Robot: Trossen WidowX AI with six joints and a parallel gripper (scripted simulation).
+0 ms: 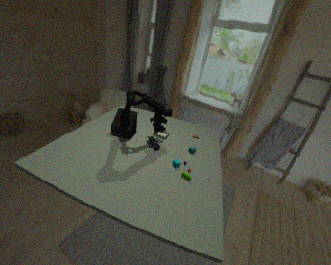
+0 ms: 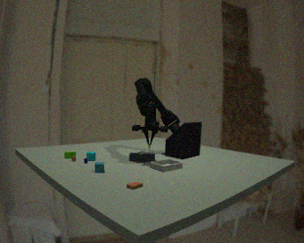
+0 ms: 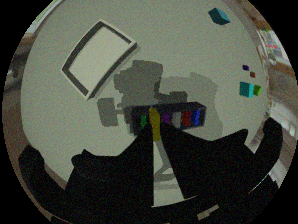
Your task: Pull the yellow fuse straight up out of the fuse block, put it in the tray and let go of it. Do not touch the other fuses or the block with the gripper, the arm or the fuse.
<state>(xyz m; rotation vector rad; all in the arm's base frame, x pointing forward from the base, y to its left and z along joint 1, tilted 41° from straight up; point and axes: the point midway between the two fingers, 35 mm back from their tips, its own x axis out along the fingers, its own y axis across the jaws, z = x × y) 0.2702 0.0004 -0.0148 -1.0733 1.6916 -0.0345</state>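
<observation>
Right now my gripper tip is 2 cm short of the tray, 14 cm to the right of it and 10 cm above it. The rest, counted from my gripper tip: yellow fuse: 1 cm below.
</observation>
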